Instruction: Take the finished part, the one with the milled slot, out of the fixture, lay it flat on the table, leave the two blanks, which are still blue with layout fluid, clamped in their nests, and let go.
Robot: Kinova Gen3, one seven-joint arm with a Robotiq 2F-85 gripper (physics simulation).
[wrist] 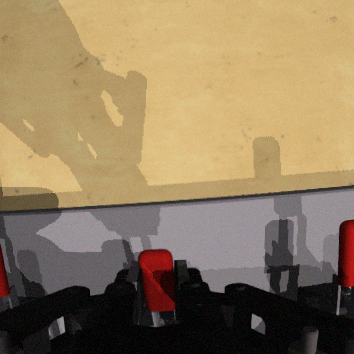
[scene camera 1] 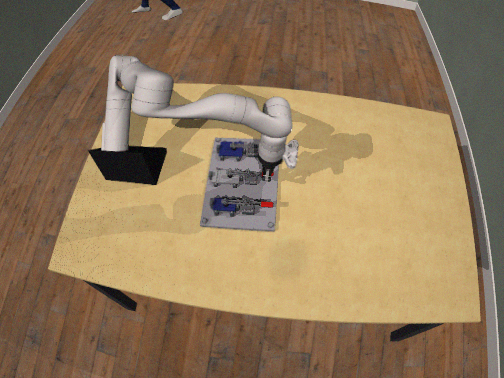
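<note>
The finished part, pale grey, sits in the middle nest of the grey fixture plate, with its clamp's arm reaching over it; its slot is too small to make out. A blue blank is in the far nest and another blue blank in the near nest, each under a clamp arm. My gripper is shut on the middle clamp's red handle, at the plate's right side. The arm partly hides the far clamp.
The near clamp's red handle points right. Another red handle shows at the wrist view's left edge. The wooden table extends around the plate. A black block stands at the robot's base. A person's feet show behind the table.
</note>
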